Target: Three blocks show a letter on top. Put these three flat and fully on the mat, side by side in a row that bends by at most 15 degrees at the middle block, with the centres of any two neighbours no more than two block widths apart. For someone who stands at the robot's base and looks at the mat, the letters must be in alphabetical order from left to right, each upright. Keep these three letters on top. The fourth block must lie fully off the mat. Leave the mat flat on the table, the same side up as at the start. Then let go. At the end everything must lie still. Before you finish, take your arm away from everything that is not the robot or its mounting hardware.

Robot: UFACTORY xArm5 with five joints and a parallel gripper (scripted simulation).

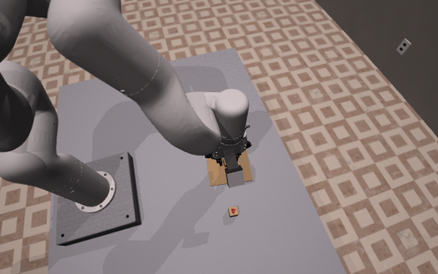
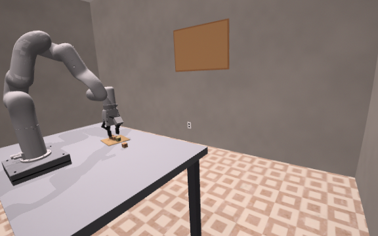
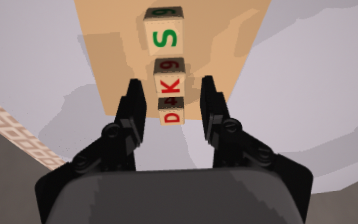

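My gripper is now 50 mm above the tan mat. From my hand the other things lie so: wooden letter block (40 mm to the left, 40 mm below).
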